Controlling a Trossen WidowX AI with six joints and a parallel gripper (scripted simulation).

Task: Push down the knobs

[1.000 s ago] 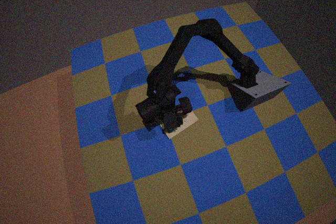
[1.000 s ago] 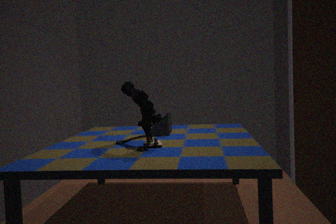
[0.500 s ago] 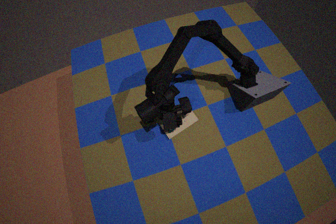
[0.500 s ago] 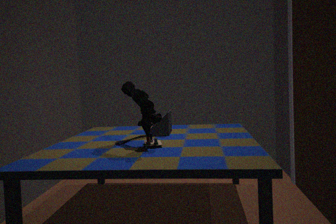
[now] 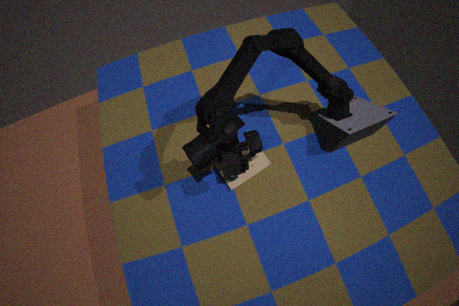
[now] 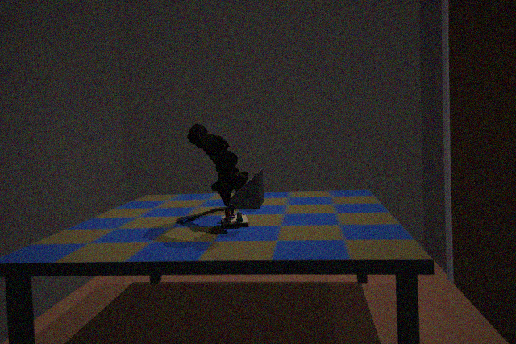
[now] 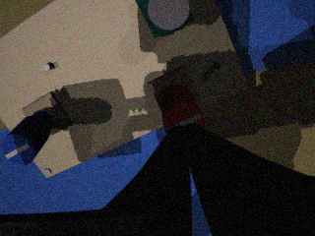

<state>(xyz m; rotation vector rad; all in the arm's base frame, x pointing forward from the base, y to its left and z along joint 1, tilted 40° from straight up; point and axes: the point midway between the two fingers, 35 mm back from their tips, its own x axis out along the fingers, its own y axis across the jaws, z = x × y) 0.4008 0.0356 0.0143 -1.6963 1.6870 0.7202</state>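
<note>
Right now the red knob is 20 mm below my gripper tip. The rest, counted from my gripper tip: blue knob 80 mm behind, 20 mm below.
</note>
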